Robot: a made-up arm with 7 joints.
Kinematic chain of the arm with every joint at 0, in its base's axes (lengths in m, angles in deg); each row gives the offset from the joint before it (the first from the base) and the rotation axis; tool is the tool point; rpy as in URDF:
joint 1: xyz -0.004 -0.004 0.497 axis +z
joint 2: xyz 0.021 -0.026 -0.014 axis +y
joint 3: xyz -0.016 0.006 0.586 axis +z
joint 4: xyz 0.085 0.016 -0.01 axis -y
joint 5: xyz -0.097 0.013 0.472 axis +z
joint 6: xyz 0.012 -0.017 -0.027 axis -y
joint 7: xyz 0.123 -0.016 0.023 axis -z
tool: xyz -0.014 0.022 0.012 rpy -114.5 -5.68 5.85
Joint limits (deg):
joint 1: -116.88..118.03
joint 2: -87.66..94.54
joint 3: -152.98..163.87
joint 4: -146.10..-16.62
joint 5: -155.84..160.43
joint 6: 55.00..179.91
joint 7: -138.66..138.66
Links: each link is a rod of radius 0.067 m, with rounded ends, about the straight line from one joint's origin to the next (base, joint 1, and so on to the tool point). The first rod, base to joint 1, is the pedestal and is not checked.
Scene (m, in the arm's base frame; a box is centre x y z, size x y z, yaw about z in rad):
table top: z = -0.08
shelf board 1: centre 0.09 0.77 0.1 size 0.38 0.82 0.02 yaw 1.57
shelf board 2: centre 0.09 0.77 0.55 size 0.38 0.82 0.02 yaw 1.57
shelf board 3: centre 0.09 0.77 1 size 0.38 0.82 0.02 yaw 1.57
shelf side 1: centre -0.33 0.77 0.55 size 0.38 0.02 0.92 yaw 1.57
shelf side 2: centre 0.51 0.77 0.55 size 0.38 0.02 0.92 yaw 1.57
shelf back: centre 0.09 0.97 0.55 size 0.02 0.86 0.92 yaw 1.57
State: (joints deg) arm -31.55 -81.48 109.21 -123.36 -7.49 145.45 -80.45
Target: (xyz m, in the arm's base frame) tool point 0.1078 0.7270 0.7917
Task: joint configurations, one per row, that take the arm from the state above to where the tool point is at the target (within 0.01 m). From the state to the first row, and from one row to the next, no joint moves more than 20 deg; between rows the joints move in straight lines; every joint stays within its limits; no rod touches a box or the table.
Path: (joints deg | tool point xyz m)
1: -28.31 -82.37 110.95 -127.15 11.48 147.77 -84.48 | -0.1398 0.6598 0.3550
2: -25.07 -83.27 112.70 -130.94 30.46 150.10 -88.51 | -0.1406 0.6091 0.3600
3: -21.83 -84.16 114.44 -134.73 49.43 152.42 -92.54 | -0.1388 0.5501 0.3632
4: -18.59 -85.06 116.19 -138.52 68.40 154.74 -96.57 | -0.1363 0.4843 0.3631
5: -15.35 -85.95 117.93 -142.31 87.38 157.06 -100.61 | -0.1347 0.4140 0.3589
6: -12.11 -86.85 119.67 -146.10 106.35 159.39 -104.64 | -0.1348 0.3419 0.3494
7: -17.56 -82.04 106.12 -146.10 90.84 154.20 -99.86 | -0.0904 0.4029 0.4573
8: -23.01 -77.24 92.57 -146.10 75.32 149.01 -95.09 | -0.0296 0.4303 0.5723
9: -28.46 -72.43 79.02 -146.10 59.80 143.82 -90.32 | 0.0397 0.4197 0.6864
10: -33.91 -67.62 65.47 -146.10 44.29 138.63 -85.55 | 0.1075 0.3703 0.7917
11: -38.47 -64.92 72.71 -134.69 27.77 140.38 -84.31 | 0.1266 0.4999 0.8036
12: -43.03 -62.21 79.95 -123.27 11.26 142.12 -83.07 | 0.1267 0.6215 0.8003
13: -47.59 -59.50 87.19 -111.86 -5.25 143.87 -81.83 | 0.1078 0.7270 0.7917

